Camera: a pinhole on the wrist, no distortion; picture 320 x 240 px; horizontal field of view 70.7 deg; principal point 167.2 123.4 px. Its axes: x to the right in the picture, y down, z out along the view. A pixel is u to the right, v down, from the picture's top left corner.
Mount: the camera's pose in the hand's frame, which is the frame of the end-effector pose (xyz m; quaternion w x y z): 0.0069 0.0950 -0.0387 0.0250 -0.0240 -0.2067 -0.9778
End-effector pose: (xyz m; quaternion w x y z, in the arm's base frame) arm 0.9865 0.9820 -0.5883 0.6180 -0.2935 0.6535 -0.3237
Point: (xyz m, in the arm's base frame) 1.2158 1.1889 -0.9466
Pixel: 146.1 13.1
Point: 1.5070 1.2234 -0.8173
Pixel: 208.6 121.4
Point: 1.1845 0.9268 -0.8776
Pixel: 9.6 138.9
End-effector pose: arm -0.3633 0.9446 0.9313 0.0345 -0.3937 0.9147 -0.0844
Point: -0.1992 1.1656 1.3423
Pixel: behind the camera
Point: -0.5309 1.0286 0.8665
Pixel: 65.5 5.3
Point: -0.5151 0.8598 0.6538
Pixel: 55.8 222.6
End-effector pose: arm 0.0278 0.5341 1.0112 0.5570 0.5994 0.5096 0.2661
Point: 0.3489 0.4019 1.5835
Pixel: outside the picture
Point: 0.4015 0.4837 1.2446
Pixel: 163.8 79.3
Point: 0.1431 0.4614 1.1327
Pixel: 276.6 141.7
